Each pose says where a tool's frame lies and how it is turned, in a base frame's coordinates. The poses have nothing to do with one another.
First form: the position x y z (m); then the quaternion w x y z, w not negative.
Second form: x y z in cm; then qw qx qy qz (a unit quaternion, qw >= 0). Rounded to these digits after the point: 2 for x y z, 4 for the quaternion.
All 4 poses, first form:
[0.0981 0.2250 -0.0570 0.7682 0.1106 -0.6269 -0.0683]
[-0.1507 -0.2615 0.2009 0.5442 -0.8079 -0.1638 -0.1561]
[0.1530 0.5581 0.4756 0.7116 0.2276 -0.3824 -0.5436]
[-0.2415 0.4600 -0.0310 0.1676 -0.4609 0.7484 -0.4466]
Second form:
[9.81 22.50 -5.70 0.7682 0.1106 -0.6269 -0.0683]
[-15.07 -26.15 20.09 0.5442 -0.8079 -0.1638 -0.1561]
[15.30 55.81 47.56 0.7116 0.2276 -0.3824 -0.5436]
[-24.15 46.00 -3.10 0.1676 -0.4609 0.7484 -0.4466]

